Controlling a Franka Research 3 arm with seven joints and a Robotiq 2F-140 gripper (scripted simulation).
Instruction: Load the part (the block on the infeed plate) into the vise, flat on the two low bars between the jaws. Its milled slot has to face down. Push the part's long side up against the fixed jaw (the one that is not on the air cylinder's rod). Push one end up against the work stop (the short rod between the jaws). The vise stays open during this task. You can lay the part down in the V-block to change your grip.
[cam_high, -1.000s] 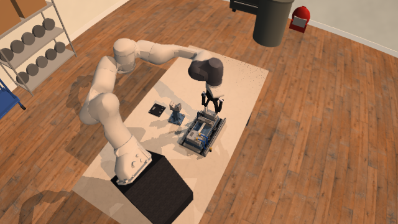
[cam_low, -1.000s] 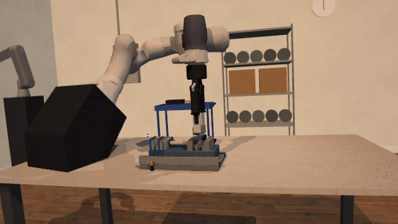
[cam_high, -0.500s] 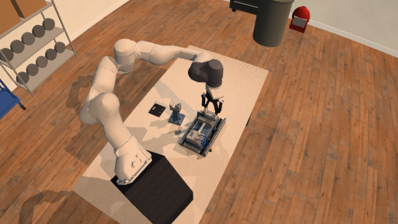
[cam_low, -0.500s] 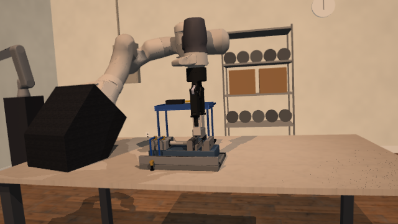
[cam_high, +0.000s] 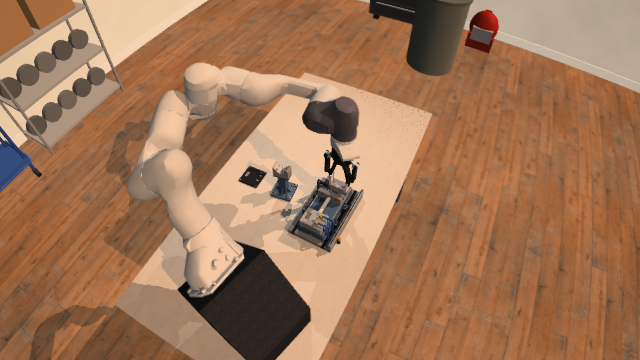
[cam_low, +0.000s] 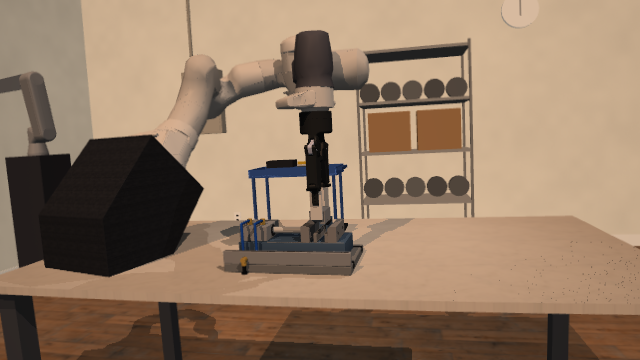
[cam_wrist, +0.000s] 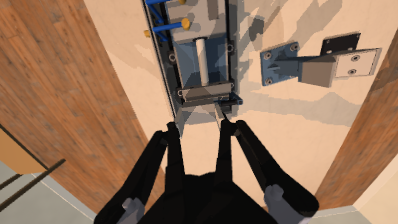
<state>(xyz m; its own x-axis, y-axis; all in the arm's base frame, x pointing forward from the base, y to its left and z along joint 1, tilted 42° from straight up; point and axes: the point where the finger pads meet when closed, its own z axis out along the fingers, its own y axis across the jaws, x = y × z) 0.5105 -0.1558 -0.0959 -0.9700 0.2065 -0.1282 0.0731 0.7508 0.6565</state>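
My hand is 30 mm above the part. The rest, counted from my hand: vise 70 mm behind, 30 mm to the left, 100 mm below; dark infeed plate 30 mm behind, 390 mm to the left, 140 mm below.
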